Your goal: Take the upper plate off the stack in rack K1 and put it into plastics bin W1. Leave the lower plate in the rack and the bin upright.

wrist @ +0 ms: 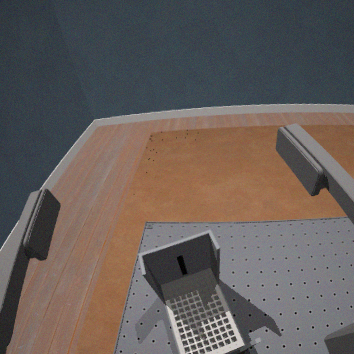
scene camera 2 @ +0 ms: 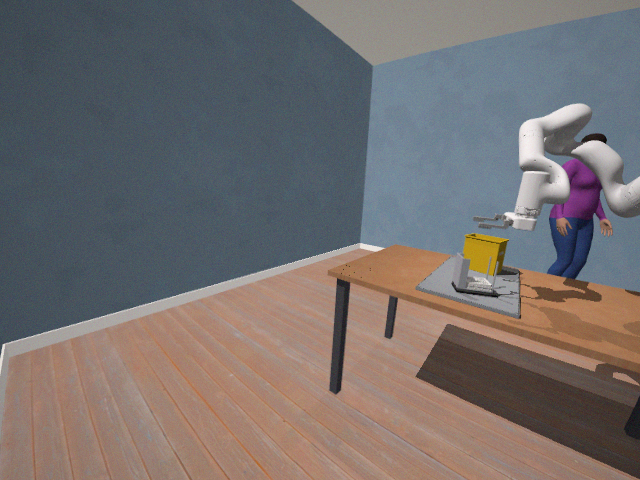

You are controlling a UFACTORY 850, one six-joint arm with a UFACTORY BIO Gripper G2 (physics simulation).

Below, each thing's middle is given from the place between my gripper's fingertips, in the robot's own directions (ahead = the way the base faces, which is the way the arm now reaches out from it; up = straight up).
Now: the yellow plastics bin W1 (scene camera 2: 477, 247) 38 cm to the right of my hand, 20 cm below it and 6 cm behind it.
